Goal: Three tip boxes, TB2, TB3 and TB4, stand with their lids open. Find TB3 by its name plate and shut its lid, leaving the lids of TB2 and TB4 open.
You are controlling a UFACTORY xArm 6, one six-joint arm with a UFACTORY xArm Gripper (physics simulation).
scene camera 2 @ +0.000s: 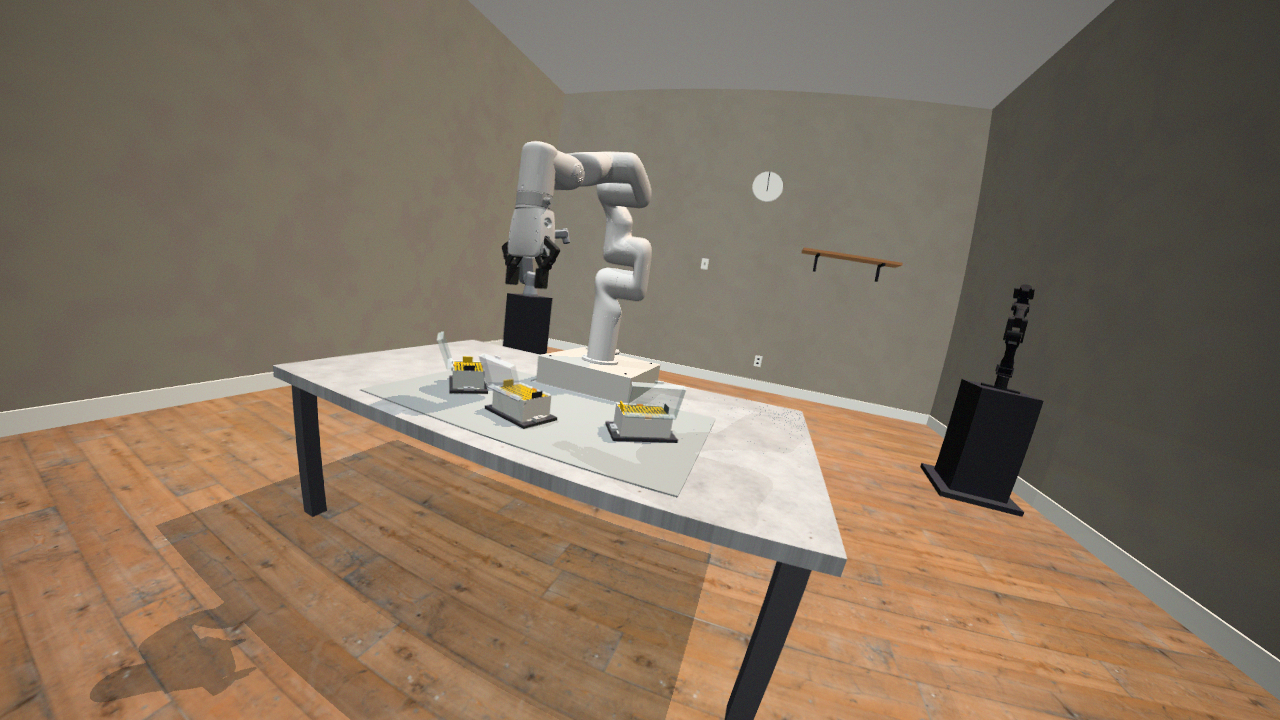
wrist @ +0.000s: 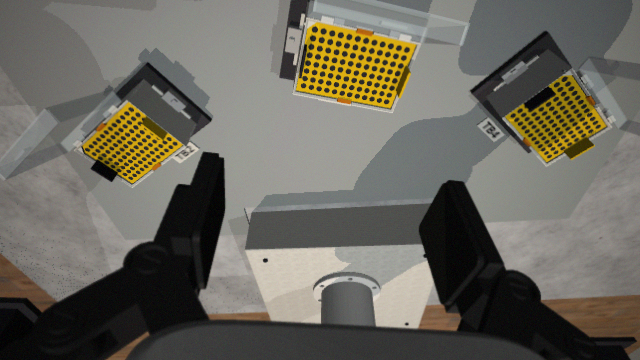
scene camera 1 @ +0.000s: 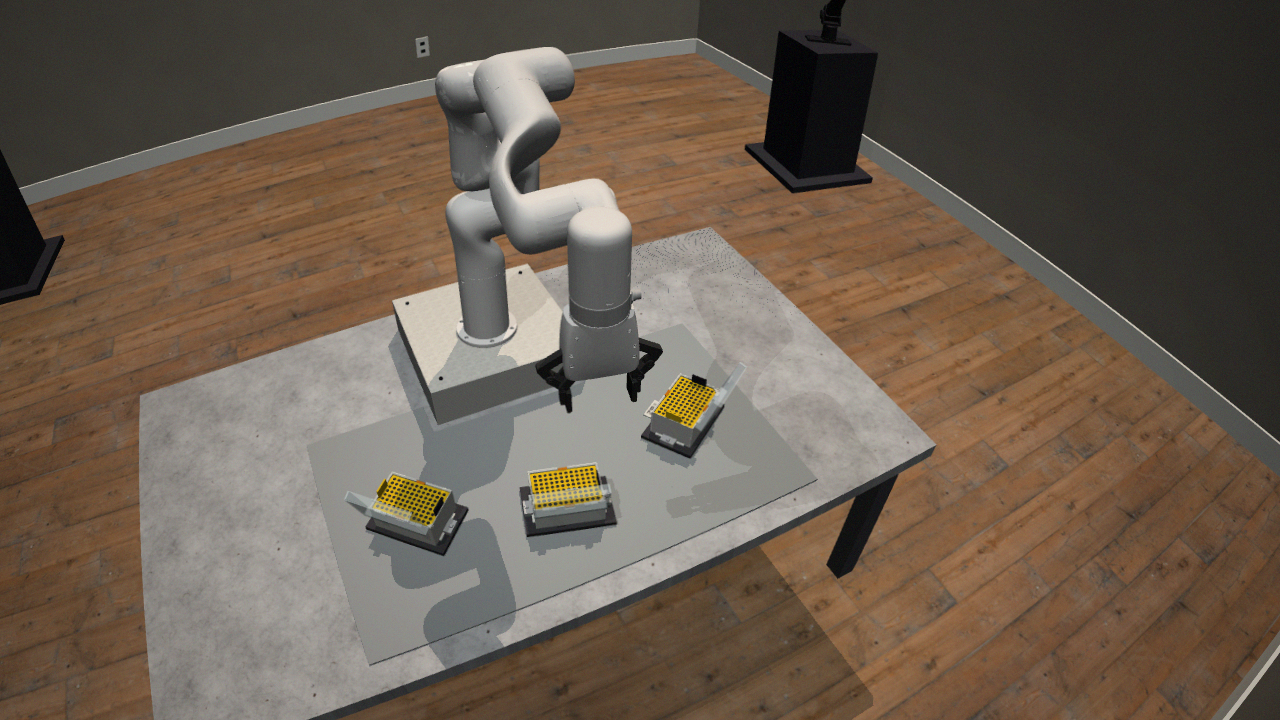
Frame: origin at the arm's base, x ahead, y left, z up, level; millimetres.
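Where they show: gripper, fingertip midpoint: (scene camera 2: 525, 286) (wrist: 331, 193) (scene camera 1: 599, 400); arm's base, origin of the base link: (scene camera 2: 600, 360) (wrist: 346, 289) (scene camera 1: 486, 328).
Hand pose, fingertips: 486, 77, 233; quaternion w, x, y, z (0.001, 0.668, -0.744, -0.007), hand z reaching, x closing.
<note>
Each offset is from my fingertips to the top centre of the thing, as dx, dy, dz. Level surfaces: height alone.
The middle tip box {-63, -39, -240} (scene camera 1: 565, 484) (scene camera 2: 520, 406) (wrist: 355, 65) must be TB3, as the plates of the outer two read TB2 and TB4; its own plate does not show legibly. Its clear lid {+3, -49, -160} (scene camera 2: 497, 368) (wrist: 390, 22) stands open on the side away from the robot base. TB2 {-183, +235, -240} (scene camera 1: 685, 401) (scene camera 2: 642, 420) (wrist: 132, 142) is at the left in the wrist view, lid open. TB4 {-116, -301, -240} (scene camera 1: 411, 499) (scene camera 2: 467, 377) (wrist: 557, 117) is at the right there, lid open. My gripper (scene camera 1: 601, 402) (scene camera 2: 526, 282) (wrist: 331, 193) is wide open and empty, high above the table, pointing down, apart from all boxes.
The boxes stand on a grey mat {dz -314} (scene camera 1: 340, 465) on the stone-look table {dz -317} (scene camera 1: 223, 537). The robot's base block (scene camera 1: 429, 335) (wrist: 340, 225) stands behind them, beyond the mat's back edge. TB2's and TB4's lids lean outward, away from TB3. A black pedestal (scene camera 1: 819, 107) (scene camera 2: 989, 438) stands on the floor.
</note>
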